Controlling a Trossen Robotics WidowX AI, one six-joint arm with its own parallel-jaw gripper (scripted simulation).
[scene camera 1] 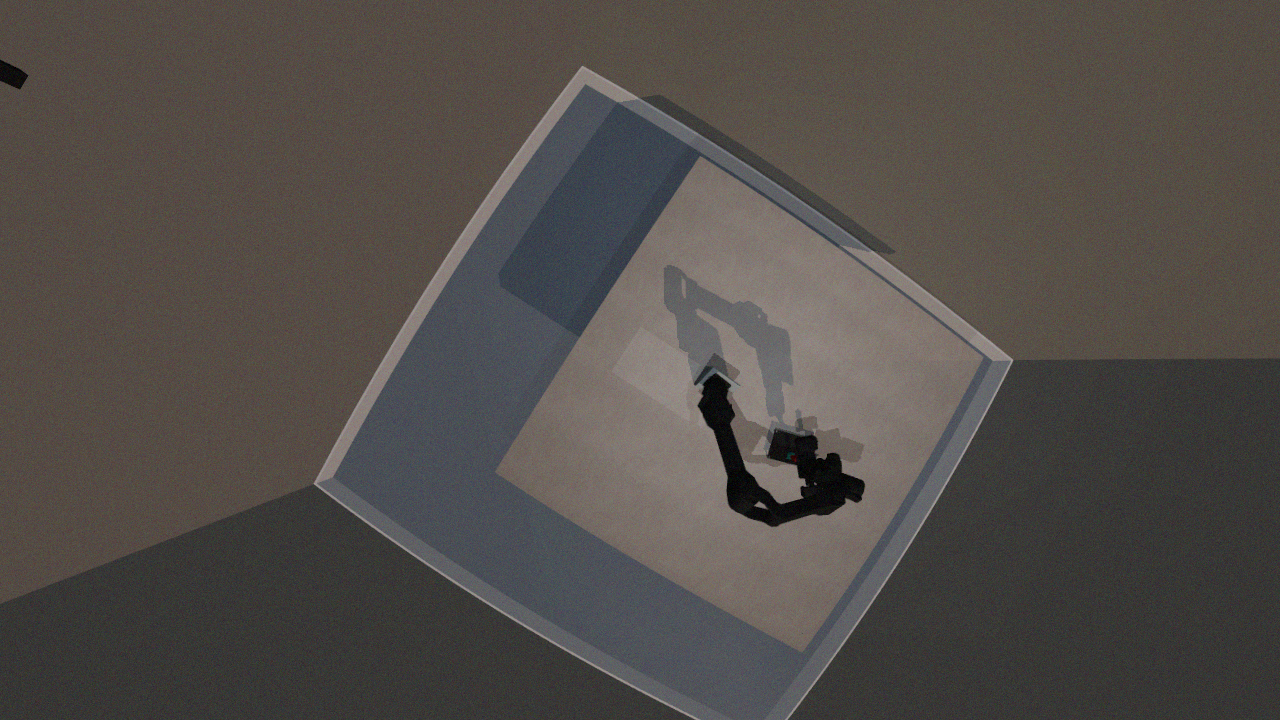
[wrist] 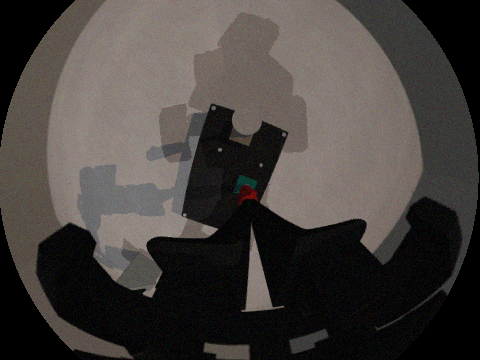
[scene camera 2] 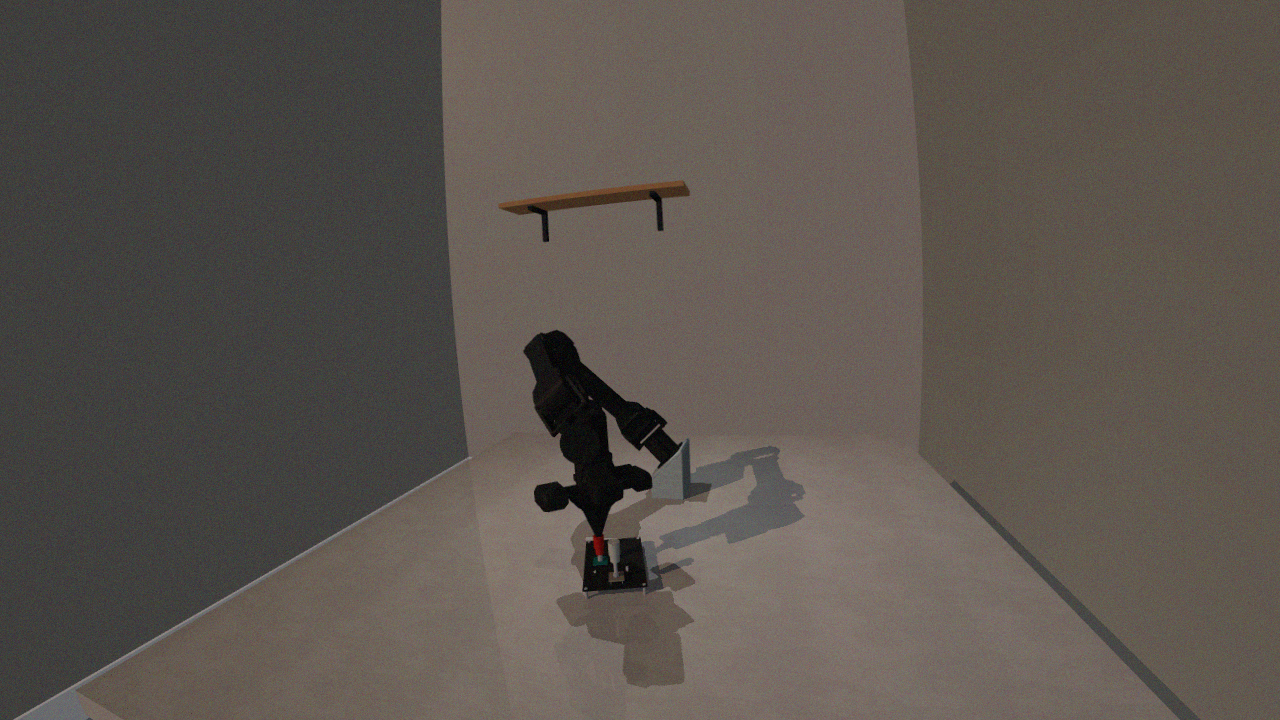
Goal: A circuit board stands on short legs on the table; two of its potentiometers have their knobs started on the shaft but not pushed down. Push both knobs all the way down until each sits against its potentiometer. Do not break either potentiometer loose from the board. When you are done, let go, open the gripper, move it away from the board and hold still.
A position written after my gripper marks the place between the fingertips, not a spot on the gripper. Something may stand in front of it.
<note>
I see my gripper (scene camera 2: 598, 536) and a pale grey knob (wrist: 246, 120).
My gripper is seen too in scene camera 1 (scene camera 1: 797, 459) and in the wrist view (wrist: 249, 203).
</note>
